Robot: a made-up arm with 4 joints.
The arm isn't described. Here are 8 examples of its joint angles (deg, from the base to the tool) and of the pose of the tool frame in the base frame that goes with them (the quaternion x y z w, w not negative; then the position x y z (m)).
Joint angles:
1: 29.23 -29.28 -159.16 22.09
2: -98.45 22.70 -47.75 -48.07
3: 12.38 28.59 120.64 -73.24
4: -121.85 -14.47 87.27 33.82
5: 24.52 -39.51 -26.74 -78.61
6: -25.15 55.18 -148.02 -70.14
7: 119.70 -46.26 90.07 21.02
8: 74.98 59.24 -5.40 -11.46
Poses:
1: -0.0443 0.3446 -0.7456 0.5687 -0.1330 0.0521 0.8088
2: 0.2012 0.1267 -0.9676 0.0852 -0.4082 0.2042 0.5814
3: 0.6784 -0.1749 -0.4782 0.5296 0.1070 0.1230 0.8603
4: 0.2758 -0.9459 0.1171 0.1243 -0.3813 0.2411 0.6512
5: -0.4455 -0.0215 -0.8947 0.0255 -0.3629 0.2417 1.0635
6: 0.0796 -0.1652 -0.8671 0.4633 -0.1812 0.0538 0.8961
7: 0.1242 0.3402 -0.3466 0.8653 0.2489 0.2294 0.7394
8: 0.7439 0.2092 -0.2680 0.5754 0.3064 0.2743 0.6940
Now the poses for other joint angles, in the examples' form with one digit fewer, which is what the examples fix.
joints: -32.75 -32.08 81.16 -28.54
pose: 0.569 -0.631 0.351 0.393 -0.333 0.217 1.012
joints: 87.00 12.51 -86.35 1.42
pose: 0.816 -0.358 0.353 0.285 0.097 0.132 1.052
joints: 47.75 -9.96 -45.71 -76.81
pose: -0.703 -0.033 -0.702 0.107 -0.099 0.215 1.172
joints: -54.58 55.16 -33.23 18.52
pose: 0.385 -0.611 0.592 0.357 -0.368 0.252 1.063
